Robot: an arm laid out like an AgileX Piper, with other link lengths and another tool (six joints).
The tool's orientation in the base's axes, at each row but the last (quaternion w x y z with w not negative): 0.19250, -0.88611, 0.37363, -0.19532; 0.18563, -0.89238, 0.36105, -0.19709; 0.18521, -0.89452, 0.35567, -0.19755; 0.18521, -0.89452, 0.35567, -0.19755
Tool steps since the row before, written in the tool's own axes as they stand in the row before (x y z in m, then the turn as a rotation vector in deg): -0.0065, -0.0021, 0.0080, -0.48, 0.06, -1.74; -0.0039, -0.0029, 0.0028, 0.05, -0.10, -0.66; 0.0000, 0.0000, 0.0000, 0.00, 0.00, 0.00; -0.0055, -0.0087, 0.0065, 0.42, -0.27, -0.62
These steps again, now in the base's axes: 0.0010, 0.0077, -0.0071, -1.20, -0.02, 1.35; 0.0004, 0.0053, -0.0019, -0.23, -0.09, 0.62; 0.0000, 0.0000, 0.0000, 0.00, 0.00, 0.00; 0.0044, 0.0110, -0.0027, 0.13, -0.23, 0.75
